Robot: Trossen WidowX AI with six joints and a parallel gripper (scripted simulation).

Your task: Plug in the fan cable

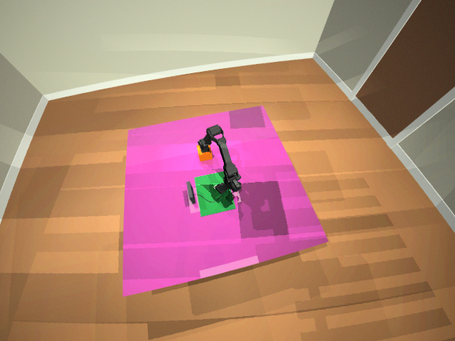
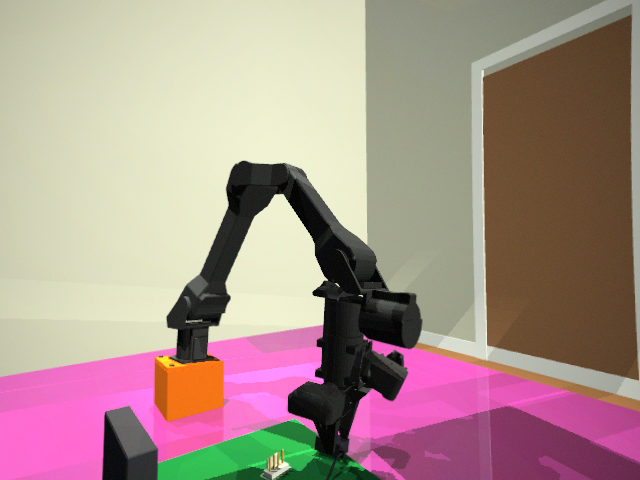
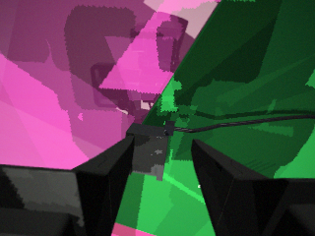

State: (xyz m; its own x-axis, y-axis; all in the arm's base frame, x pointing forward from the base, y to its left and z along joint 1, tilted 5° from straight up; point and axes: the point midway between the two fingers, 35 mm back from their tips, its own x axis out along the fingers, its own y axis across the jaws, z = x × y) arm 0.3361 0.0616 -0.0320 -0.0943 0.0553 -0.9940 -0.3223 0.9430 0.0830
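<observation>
Right now the fan plug is 2 cm behind my gripper tip, 1 cm to the left of it and 1 cm below it. Round my gripper tip: four-pin header 8 cm to the right, 3 cm behind, 2 cm below; then green board 11 cm to the right, 4 cm below; then dark fan 25 cm to the right, 4 cm behind, 4 cm above.
</observation>
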